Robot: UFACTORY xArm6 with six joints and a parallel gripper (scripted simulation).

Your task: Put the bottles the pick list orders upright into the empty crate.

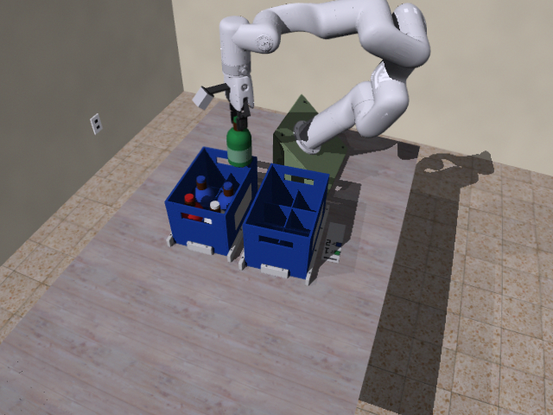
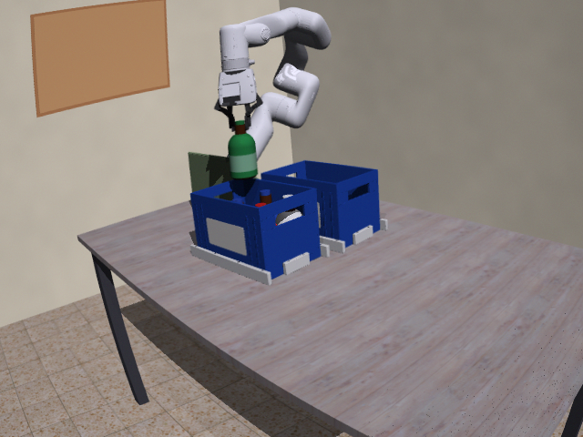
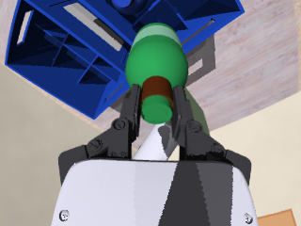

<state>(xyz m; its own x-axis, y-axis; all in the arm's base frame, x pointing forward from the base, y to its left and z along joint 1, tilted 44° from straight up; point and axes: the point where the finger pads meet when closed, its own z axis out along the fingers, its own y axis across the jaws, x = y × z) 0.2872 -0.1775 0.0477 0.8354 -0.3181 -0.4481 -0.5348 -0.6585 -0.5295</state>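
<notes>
The green-labelled bottle lies 7 cm below my hand. The rest, counted from my hand: white-labelled bottle: 18 cm ahead, 2 cm to the left, 25 cm below; blue-labelled bottle: 9 cm ahead, 1 cm to the left, 25 cm below; red-label bottle: 19 cm ahead, 6 cm to the right, 25 cm below.
</notes>
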